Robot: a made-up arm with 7 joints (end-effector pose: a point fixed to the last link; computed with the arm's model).
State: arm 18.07 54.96 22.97 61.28 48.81 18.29 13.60
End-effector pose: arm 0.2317 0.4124 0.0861 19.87 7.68 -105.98
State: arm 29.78 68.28 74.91 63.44 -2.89 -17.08 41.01
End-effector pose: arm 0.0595 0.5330 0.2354 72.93 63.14 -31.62
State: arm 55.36 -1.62 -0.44 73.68 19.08 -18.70 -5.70
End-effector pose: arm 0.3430 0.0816 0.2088 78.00 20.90 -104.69
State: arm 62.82 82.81 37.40 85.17 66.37 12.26 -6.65
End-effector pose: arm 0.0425 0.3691 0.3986 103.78 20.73 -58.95
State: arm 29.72 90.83 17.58 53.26 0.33 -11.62 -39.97
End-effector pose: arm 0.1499 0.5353 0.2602 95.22 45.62 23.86
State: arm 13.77 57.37 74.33 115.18 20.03 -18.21 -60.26
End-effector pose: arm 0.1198 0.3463 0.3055 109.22 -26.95 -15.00
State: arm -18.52 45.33 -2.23 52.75 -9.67 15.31 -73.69
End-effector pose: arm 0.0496 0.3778 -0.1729 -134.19 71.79 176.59
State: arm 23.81 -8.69 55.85 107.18 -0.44 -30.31 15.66
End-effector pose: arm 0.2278 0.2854 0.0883 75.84 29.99 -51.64
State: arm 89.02 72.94 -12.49 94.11 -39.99 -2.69 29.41
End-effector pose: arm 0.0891 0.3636 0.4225 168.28 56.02 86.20
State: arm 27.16 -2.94 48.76 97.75 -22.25 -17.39 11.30
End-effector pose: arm 0.2505 0.2877 0.0740 49.82 42.28 -66.42
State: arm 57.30 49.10 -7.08 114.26 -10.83 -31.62 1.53
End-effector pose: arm 0.2372 0.2250 0.3219 178.27 39.22 14.75
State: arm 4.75 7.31 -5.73 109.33 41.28 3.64 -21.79
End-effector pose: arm 0.2257 0.0782 0.0684 41.99 -7.81 -120.52
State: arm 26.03 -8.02 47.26 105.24 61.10 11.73 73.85
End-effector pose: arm 0.2444 0.2480 0.1344 111.61 46.75 -117.54
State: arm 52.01 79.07 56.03 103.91 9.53 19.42 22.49
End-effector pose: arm 0.0053 0.3618 0.3787 107.16 44.10 -4.58
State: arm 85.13 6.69 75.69 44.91 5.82 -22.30 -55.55
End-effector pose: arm 0.3576 0.2875 0.2680 -6.51 -67.01 2.69
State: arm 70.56 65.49 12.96 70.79 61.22 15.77 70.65
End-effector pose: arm 0.1743 0.4179 0.3575 32.91 74.31 -162.45
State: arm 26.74 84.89 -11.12 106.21 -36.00 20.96 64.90
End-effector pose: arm 0.2319 0.3286 0.2472 -105.81 8.13 172.56
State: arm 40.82 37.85 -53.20 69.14 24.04 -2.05 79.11
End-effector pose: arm 0.3215 0.2070 -0.0025 -8.25 -6.60 124.71
